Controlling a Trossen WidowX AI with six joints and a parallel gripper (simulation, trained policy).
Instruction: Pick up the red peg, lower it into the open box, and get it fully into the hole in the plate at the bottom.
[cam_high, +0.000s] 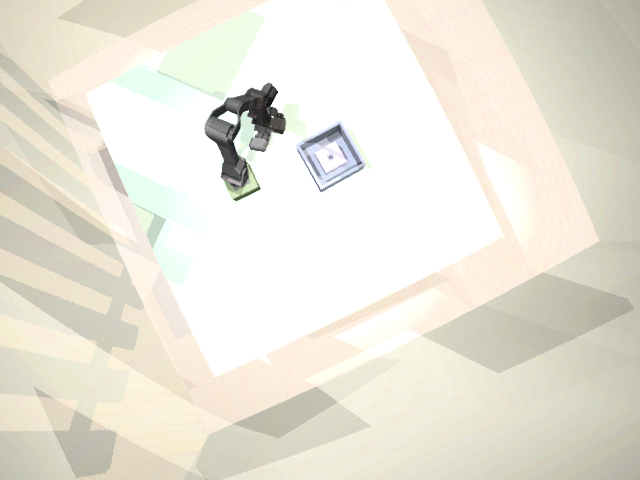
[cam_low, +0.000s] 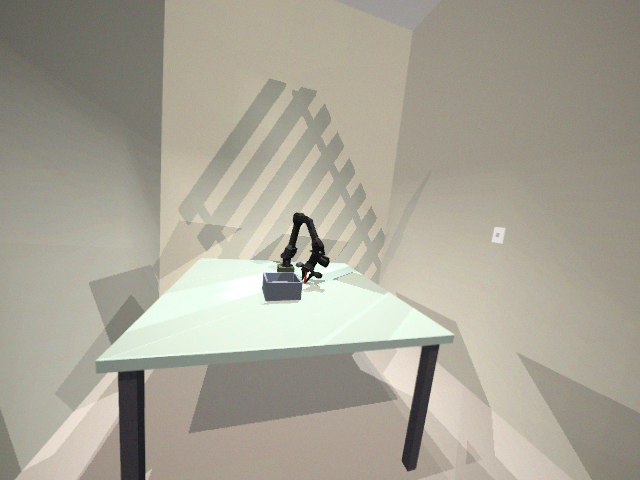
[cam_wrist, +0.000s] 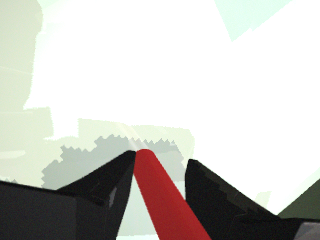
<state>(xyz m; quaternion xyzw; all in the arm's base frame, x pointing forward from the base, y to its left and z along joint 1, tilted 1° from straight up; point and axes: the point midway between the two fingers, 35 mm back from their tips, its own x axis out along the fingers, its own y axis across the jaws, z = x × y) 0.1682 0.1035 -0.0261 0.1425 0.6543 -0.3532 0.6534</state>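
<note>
Right now the plate is 18 cm ahead of my gripper tip, 19 cm to the right of it and 3 cm above it. Also, from my gripper tip: grey box: 18 cm ahead, 19 cm to the right, 1 cm above; red peg: 1 cm to the left, 3 cm above.
</note>
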